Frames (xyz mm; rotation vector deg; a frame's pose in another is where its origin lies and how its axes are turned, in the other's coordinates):
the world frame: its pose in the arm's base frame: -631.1 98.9 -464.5 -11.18 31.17 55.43
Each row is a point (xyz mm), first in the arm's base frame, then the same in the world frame.
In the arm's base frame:
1: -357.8 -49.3 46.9
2: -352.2 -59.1 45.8
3: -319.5 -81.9 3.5
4: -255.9 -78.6 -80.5
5: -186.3 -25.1 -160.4
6: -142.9 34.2 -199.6
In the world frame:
1: -252.1 -267.3 472.4
2: -256.2 -277.5 469.6
3: -236.1 -320.6 436.2
4: -161.6 -377.9 388.4
5: -50.0 -411.4 365.9
6: 33.0 -417.0 371.2

